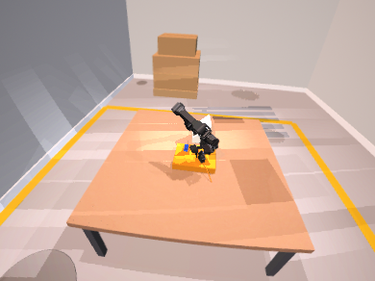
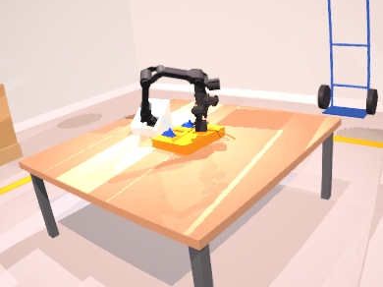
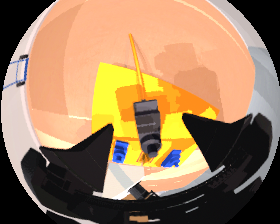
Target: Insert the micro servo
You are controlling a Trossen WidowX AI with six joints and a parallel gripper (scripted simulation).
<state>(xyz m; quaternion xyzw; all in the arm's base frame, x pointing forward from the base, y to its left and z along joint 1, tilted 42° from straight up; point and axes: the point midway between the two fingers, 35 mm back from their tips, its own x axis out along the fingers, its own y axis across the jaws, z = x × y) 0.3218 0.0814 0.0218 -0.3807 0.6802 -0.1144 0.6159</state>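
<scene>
Right now the orange-yellow deck is 80 mm below my gripper tip, 50 mm to the right of it and 30 mm behind it.
</scene>
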